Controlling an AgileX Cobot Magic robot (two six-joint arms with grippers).
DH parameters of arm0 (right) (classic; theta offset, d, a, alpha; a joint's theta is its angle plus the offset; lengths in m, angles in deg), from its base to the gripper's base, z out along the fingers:
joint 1: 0 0.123 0 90
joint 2: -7.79 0 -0.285 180
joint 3: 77.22 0 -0.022 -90
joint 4: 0 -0.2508 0 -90
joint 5: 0 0 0.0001 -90
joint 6: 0 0.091 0 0
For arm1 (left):
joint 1: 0 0.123 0 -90
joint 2: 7.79 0 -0.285 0
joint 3: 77.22 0 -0.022 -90
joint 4: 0 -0.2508 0 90
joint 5: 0 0 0.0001 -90
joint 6: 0 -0.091 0 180
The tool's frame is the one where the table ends.
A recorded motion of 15 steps. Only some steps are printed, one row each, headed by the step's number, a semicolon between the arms.
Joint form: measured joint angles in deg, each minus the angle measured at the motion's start. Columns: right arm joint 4, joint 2, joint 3, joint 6, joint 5, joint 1; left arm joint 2, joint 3, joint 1, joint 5, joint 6, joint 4.
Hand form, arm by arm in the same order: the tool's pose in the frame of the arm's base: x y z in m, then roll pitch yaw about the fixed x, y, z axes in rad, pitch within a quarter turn. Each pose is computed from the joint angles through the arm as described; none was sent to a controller.
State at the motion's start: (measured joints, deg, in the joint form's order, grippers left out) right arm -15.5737 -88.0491 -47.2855 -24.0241 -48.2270 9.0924; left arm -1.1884 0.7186 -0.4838 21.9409 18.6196 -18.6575
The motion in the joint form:
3: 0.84 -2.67 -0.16 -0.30 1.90 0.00; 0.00 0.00 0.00 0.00 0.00 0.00
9: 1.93 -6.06 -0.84 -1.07 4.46 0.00; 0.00 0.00 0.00 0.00 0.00 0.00
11: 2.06 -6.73 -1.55 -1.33 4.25 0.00; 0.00 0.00 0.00 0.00 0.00 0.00
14: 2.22 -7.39 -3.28 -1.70 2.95 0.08; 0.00 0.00 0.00 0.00 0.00 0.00
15: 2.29 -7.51 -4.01 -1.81 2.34 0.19; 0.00 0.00 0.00 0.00 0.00 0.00
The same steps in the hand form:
3: 0.2565 0.0580 0.1778 2.9887 0.1522 -2.7394; 0.0516 0.0105 0.1774 3.0995 1.3032 -3.0694
9: 0.2661 0.0576 0.1647 3.0108 0.1448 -2.7193; 0.0516 0.0105 0.1774 3.0995 1.3032 -3.0694
11: 0.2692 0.0580 0.1641 3.0118 0.1423 -2.7125; 0.0516 0.0105 0.1774 3.0995 1.3032 -3.0694
14: 0.2745 0.0595 0.1672 3.0106 0.1402 -2.6991; 0.0516 0.0105 0.1774 3.0995 1.3032 -3.0694
15: 0.2764 0.0604 0.1692 3.0103 0.1409 -2.6927; 0.0516 0.0105 0.1774 3.0995 1.3032 -3.0694

